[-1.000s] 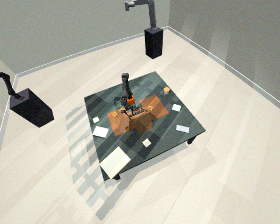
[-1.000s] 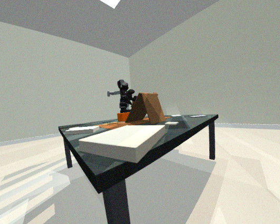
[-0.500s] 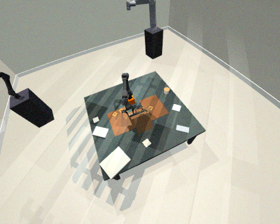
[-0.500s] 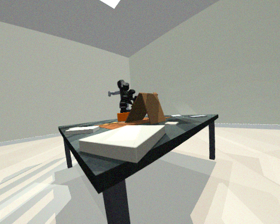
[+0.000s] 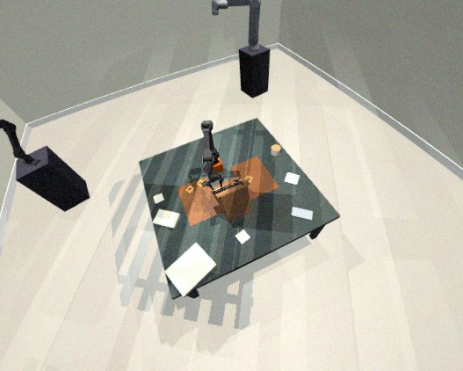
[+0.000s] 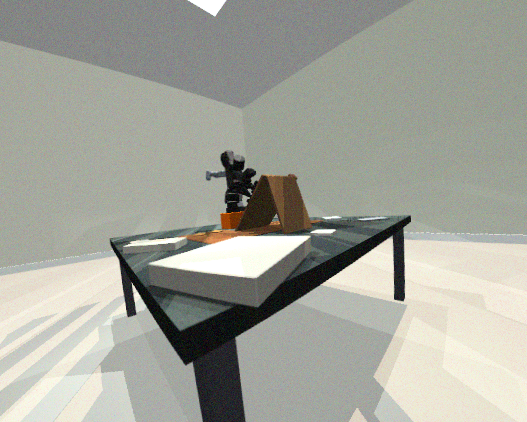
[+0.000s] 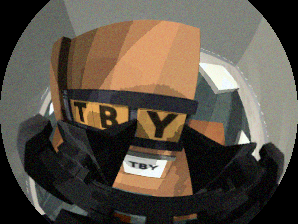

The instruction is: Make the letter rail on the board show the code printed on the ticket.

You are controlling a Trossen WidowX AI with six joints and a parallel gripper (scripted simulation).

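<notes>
My gripper tip is now 70 mm above the white ticket, 60 mm past it and 30 mm to the right of it. From my gripper tip the other things lie so: yellow letter tile 310 mm to the left, 160 mm below, 50 mm behind; then flat white slab 430 mm to the right, 160 mm below, 130 mm behind; then mat 170 mm below, 120 mm to the left, 120 mm behind.
</notes>
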